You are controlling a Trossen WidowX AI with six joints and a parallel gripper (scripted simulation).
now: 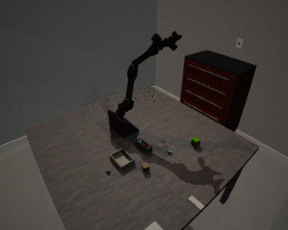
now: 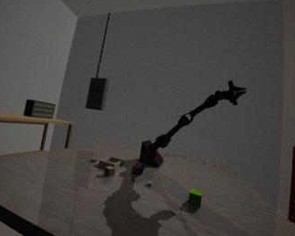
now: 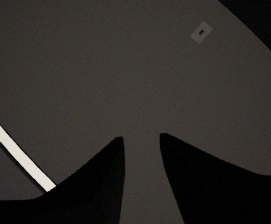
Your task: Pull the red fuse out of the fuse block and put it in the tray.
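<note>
Right now my gripper tip is 650 mm to the left of the red fuse, 590 mm above it and 230 mm short of it. The rest, counted from my gripper tip: green fuse (640 mm to the right, 590 mm below, 210 mm ahead); green cube (590 mm below, 450 mm ahead, 360 mm to the right); small cyan piece (610 mm below, 550 mm to the right, 370 mm ahead).
</note>
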